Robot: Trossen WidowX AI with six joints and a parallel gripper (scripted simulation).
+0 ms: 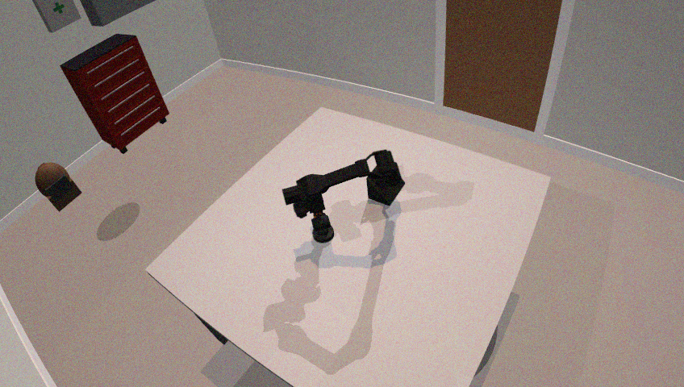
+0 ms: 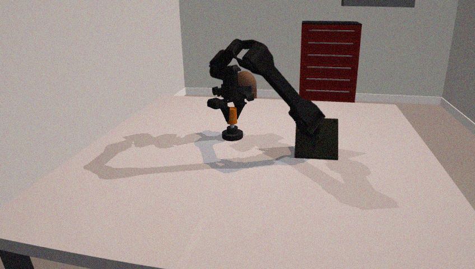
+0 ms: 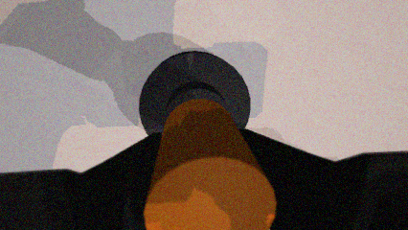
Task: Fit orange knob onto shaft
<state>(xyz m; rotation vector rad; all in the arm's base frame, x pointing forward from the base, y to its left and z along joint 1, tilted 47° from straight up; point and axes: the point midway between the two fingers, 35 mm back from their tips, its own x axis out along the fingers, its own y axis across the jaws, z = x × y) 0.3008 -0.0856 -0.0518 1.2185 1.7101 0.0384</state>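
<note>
My gripper tip is 4 cm below the orange knob. Also, from my gripper tip: round black pedestal: 4 cm below.
</note>
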